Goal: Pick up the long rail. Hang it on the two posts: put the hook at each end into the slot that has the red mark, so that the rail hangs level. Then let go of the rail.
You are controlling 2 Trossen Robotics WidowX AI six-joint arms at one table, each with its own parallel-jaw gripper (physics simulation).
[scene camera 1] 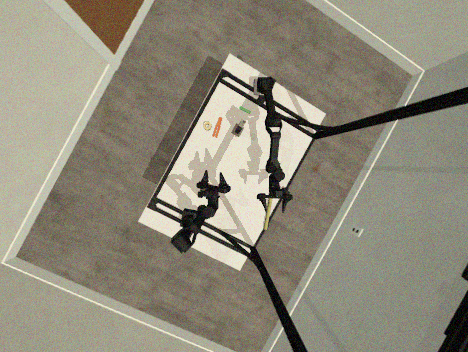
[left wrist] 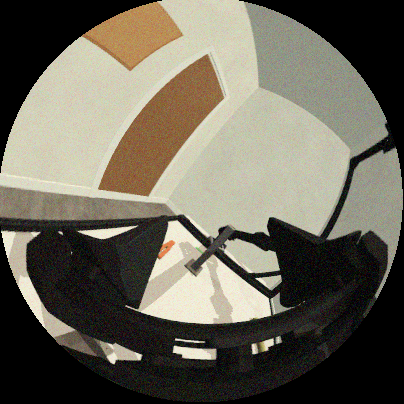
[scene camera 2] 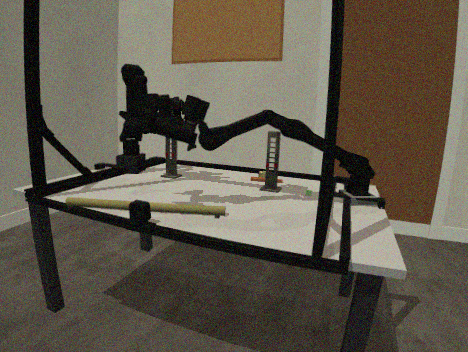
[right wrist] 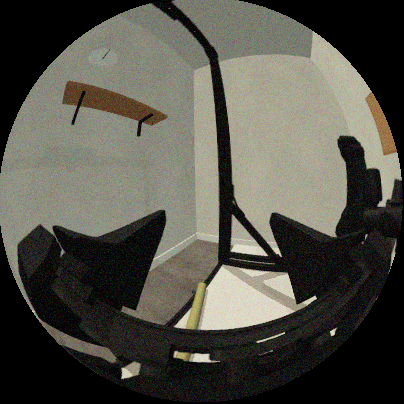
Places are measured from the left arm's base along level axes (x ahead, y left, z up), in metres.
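Where they show: left gripper, fingertip midpoint: (scene camera 1: 213, 171) (left wrist: 219, 221); right gripper, fingertip midpoint: (scene camera 1: 274, 212) (scene camera 2: 123, 113) (right wrist: 220, 216); left arm's base at its link origin: (scene camera 1: 189, 220) (scene camera 2: 131, 154); right arm's base at its link origin: (scene camera 1: 261, 87) (scene camera 2: 357, 193).
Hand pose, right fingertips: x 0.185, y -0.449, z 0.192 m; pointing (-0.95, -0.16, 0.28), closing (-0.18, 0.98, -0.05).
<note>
Things, the pixels of their top centre, and the offset from my right fingertips. "spot": a spot on its surface instead.
- long yellow rail at its top centre: (right wrist: 176, 358) (scene camera 2: 140, 202) (scene camera 1: 272, 195) dz -0.243, dx +0.065, dy -0.049 m
- post at a spot on its surface: (left wrist: 212, 250) (scene camera 1: 239, 130) spot: dz -0.152, dx +0.413, dy +0.272 m
- orange block at its top centre: (left wrist: 166, 246) (scene camera 1: 217, 127) dz -0.256, dx +0.421, dy +0.401 m
- yellow ring at its top centre: (scene camera 1: 207, 125) dz -0.243, dx +0.412, dy +0.466 m
- green piece at its top centre: (scene camera 2: 308, 192) (scene camera 1: 244, 109) dz -0.267, dx +0.573, dy +0.254 m
The long yellow rail (scene camera 1: 267, 215) (scene camera 2: 150, 205) (right wrist: 196, 310) lies along the table's near edge in the scene camera 2 view, with a small dark hook under one end. Two grey slotted posts (scene camera 2: 272, 160) (scene camera 2: 171, 162) stand upright on the table, each with a red mark; one post (scene camera 1: 238, 130) (left wrist: 212, 250) also shows in two other views. My right gripper (scene camera 1: 273, 206) (right wrist: 220, 216) is open and empty, high above the rail; part of the rail is hidden under that arm. My left gripper (scene camera 1: 214, 175) is open and empty above the table, hiding the other post in scene camera 1. In scene camera 2 the dark grippers overlap.
An orange block (scene camera 1: 218, 127) (left wrist: 166, 249), a yellow ring (scene camera 1: 207, 126) and a green piece (scene camera 1: 245, 110) (scene camera 2: 309, 192) lie on the table. A black frame (scene camera 1: 187, 145) (scene camera 2: 250, 245) surrounds the top, and a black block (scene camera 2: 140, 212) on it stands before the rail.
</note>
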